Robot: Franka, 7 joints.
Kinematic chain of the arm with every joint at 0, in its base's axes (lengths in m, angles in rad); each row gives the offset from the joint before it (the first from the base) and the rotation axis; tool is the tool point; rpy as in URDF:
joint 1: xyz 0 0 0.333 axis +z
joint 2: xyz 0 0 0 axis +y
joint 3: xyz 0 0 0.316 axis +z
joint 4: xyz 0.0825 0 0 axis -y
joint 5: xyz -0.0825 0 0.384 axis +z
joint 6: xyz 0 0 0 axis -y
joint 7: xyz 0.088 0 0 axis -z
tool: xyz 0 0 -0.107 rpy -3.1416 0 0
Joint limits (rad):
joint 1: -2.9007..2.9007
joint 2: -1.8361..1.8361
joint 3: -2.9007..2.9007
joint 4: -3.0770..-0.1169
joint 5: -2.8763..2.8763
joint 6: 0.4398..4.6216
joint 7: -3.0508..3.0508
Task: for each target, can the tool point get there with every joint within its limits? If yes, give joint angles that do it. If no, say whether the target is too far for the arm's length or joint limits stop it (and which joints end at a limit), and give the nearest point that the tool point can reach.
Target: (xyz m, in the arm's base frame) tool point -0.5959 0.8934 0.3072
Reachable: no: too far | nearest point -0.4759 0.7135 0.3124 | short by 0.216 m
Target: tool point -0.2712 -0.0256 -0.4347
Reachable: no: joint limits stop it (at a limit: joint 1, joint 2) | nearest point -0.2718 -0.0302 -0.3596 | short by 0.075 m
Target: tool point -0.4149 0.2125 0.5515
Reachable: yes | joints -2.1389 1.1676 -1.7090 -2.3439 -2.0594 1.1496 2.4750
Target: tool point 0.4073 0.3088 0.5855
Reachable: yes | joints -1.0047 -0.0513 1.8317 -2.1453 0.8403 4.0265 -0.4659
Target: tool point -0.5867 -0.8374 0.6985
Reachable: no: too far | nearest point -0.4635 -0.6616 0.6218 | short by 0.228 m
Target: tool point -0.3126 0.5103 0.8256
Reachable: yes | joints 2.2096 0.4716 -0.4594 -0.9302 2.4354 1.0625 0.7424
